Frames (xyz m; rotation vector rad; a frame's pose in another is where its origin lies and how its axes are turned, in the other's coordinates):
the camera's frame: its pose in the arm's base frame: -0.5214 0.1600 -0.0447 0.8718 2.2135 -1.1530
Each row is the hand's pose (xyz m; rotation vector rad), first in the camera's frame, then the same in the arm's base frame.
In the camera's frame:
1: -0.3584 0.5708 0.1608 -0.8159 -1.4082 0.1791
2: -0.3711 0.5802 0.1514 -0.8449 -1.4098 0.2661
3: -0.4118 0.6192 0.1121 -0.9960 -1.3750 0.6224
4: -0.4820 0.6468 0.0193 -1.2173 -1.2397 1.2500
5: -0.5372 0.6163 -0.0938 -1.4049 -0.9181 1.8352
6: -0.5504 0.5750 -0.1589 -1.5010 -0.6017 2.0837
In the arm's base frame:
1: 0.1561 0.1633 -0.1900 -0.1528 1.1209 -0.3706
2: 0.1703 0.1715 -0.1816 -0.0975 1.0823 -0.3187
3: 0.2210 0.2091 -0.1544 0.1202 0.9367 -0.0715
4: 0.2763 0.2777 -0.0736 0.4778 0.6430 0.3424
5: 0.2767 0.3425 0.0384 0.8282 0.3768 0.7611
6: 0.2471 0.3753 0.1030 1.0338 0.2991 1.0083

